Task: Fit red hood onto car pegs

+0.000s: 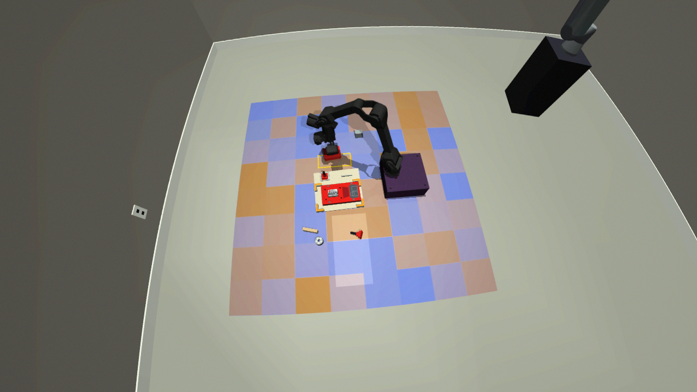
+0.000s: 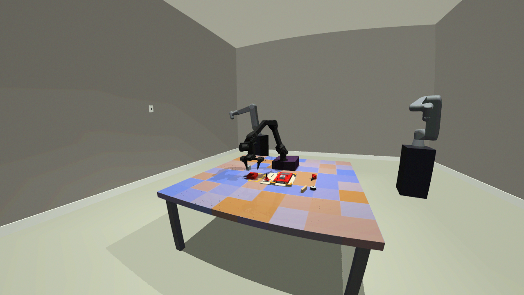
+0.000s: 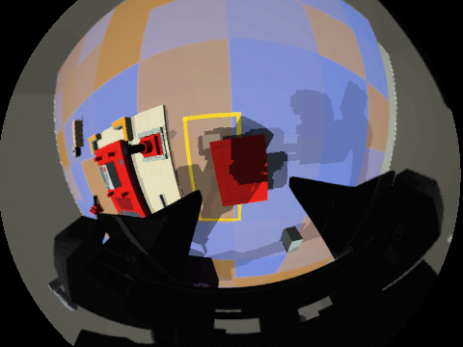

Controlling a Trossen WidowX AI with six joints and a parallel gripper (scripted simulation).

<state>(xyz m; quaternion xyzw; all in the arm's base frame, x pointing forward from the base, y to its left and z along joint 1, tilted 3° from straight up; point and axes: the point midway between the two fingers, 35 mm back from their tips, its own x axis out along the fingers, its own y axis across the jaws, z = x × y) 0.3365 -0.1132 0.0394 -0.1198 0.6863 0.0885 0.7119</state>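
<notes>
The red hood lies 5 cm below my gripper tip. From my gripper tip the other things lie so: wooden block 5 cm ahead, 45 cm to the left, 6 cm below; then grey engine block 4 cm behind, 26 cm to the left, 4 cm below; then cream jig 6 cm behind, 23 cm to the left, 6 cm below.
</notes>
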